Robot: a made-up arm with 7 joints.
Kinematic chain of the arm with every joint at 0, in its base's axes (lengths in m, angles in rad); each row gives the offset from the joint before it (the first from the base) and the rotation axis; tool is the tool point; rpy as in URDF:
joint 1: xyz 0 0 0.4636 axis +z
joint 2: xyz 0 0 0 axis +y
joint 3: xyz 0 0 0.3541 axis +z
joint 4: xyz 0.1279 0 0 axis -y
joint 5: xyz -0.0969 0 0.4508 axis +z
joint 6: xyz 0 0 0 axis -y
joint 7: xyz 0.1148 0 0 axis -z
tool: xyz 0 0 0 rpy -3.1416 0 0
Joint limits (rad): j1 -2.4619..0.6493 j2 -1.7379..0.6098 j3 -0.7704..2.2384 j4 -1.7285..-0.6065 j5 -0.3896..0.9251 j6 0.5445..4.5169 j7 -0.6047..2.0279
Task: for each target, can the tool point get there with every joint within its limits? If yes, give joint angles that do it. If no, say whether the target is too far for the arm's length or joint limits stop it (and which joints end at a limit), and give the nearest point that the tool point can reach.
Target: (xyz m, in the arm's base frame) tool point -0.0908 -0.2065 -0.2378
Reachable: no: joint limits stop it (at a limit: joint 1, joint 2, joint 3, joint 4, joint 6) | nearest point 0.4610 -0.2127 -0.0317 | short by 0.589 m
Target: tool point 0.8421 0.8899 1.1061
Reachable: no: too far | nearest point 0.5796 0.6125 0.9058 | short by 0.431 m
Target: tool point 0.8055 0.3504 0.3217
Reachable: yes | joints -2.0764 -1.5154 1.9065 -0.9849 -0.0998 1.0142 1.5379
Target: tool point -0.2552 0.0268 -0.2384
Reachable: no: joint limits stop it (at a limit: joint 1, joint 2, joint 3, joint 4, joint 5, joint 6) | nearest point -0.4575 0.2206 -0.0383 | short by 0.344 m
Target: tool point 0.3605 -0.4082 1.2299
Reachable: yes | joints -1.1802 0.1320 0.3798 -0.8676 -0.2270 2.1187 0.8866
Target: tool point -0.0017 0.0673 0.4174
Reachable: no: joint limits stop it (at a limit: joint 2, joint 3, joint 4, joint 5, joint 6) | nearest point -0.0133 0.5268 0.1167 | short by 0.549 m
